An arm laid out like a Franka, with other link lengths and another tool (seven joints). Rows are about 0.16 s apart.
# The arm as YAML. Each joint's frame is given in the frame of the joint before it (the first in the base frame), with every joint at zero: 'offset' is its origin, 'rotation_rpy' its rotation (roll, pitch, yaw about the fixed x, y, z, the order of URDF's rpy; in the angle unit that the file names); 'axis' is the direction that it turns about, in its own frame. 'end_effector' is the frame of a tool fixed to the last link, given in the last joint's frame.
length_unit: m
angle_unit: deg
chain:
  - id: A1
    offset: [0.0, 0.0, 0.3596]
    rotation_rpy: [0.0, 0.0, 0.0]
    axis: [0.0, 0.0, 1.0]
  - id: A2
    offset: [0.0, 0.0, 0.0]
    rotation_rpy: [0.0, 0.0, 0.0]
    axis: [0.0, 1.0, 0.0]
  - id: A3
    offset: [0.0, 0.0, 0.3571]
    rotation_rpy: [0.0, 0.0, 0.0]
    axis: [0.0, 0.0, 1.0]
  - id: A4
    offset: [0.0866, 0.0, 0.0]
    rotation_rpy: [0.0, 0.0, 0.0]
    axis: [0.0, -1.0, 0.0]
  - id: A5
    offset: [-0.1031, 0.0, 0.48]
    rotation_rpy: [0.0, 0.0, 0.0]
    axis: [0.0, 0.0, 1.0]
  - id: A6
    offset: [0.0, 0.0, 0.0]
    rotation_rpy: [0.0, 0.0, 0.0]
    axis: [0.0, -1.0, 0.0]
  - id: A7
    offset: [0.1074, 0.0, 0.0]
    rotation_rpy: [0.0, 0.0, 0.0]
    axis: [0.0, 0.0, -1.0]
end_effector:
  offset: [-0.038, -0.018, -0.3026]
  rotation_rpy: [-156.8, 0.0, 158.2]
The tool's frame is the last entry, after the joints.
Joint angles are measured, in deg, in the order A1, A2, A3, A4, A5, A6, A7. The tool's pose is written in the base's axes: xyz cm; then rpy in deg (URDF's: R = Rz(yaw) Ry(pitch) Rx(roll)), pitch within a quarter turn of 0, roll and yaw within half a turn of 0. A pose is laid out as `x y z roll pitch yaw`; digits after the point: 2 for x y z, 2 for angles.
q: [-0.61, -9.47, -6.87, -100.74, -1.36, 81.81, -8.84]
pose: 52.22 -10.19 50.75 -154.42 -9.23 159.47
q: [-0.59, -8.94, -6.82, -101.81, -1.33, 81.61, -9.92]
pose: 51.87 -10.09 49.32 -154.17 -11.02 160.58
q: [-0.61, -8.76, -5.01, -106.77, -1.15, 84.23, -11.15]
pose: 51.48 -8.27 44.93 -153.82 -13.50 163.55
